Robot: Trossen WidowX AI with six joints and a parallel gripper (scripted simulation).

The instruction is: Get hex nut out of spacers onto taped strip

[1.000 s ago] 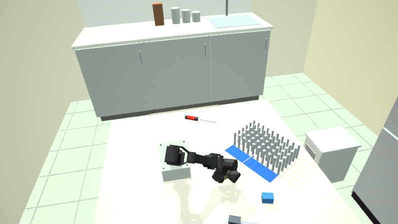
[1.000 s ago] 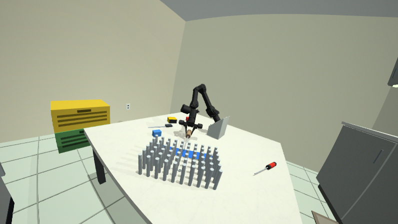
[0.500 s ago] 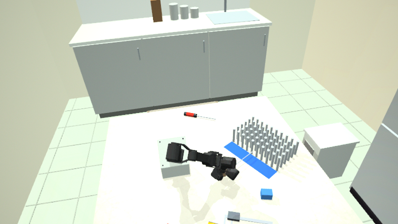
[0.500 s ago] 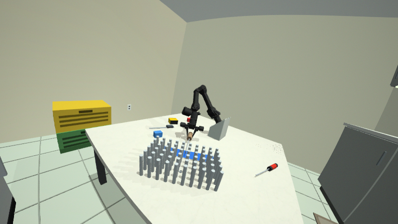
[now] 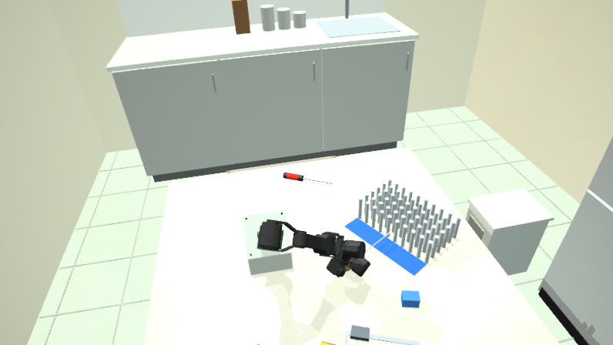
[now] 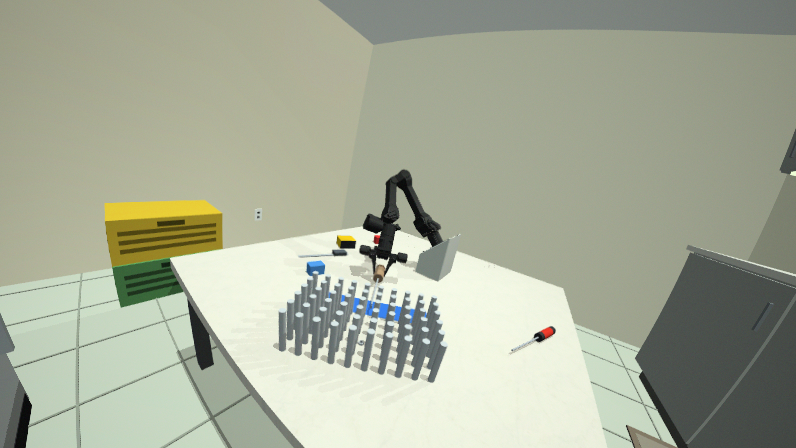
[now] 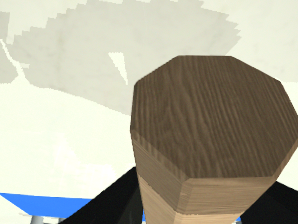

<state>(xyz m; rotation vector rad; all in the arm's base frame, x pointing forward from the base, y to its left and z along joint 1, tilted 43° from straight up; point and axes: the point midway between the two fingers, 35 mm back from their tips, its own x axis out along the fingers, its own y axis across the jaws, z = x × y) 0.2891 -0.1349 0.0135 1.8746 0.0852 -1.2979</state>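
Now: gripper tip 15 cm short of the blue taped strip, 8 cm to the right of it and 3 cm above it. Round my gripper tip: wooden-handled hook tool: 9 cm ahead, 5 cm to the left; hex nut: 29 cm ahead, 16 cm to the left, 3 cm below; blue block: 20 cm to the right, 14 cm ahead, 1 cm below.
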